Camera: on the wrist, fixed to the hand. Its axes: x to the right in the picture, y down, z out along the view.
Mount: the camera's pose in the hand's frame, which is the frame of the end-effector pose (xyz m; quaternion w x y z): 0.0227 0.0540 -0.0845 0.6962 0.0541 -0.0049 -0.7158
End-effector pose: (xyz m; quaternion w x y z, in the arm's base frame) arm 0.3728 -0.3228 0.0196 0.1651 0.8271 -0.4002 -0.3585
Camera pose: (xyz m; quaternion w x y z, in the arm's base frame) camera 0.4143 -0.3754 0.0976 0.1884 -0.8694 -0.2932 0.3502
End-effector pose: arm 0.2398 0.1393 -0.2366 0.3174 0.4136 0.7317 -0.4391
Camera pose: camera 0.2686 0.2379 -0.2410 0.1121 0.2208 -0.7801 0.5745
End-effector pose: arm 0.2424 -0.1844 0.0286 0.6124 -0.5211 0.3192 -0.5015
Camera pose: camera 0.1871 -0.2353 -0.0416 0.0971 -0.5606 -0.1809 -0.8022
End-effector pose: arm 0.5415 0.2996 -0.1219 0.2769 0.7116 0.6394 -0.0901
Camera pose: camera 0.5780 0.3606 -0.0476 0.0929 0.0523 0.9483 -0.2990
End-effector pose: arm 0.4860 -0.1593 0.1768 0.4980 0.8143 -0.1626 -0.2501
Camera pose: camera 0.5519 -0.1337 0.2514 0.1228 0.7090 0.4537 -0.5258
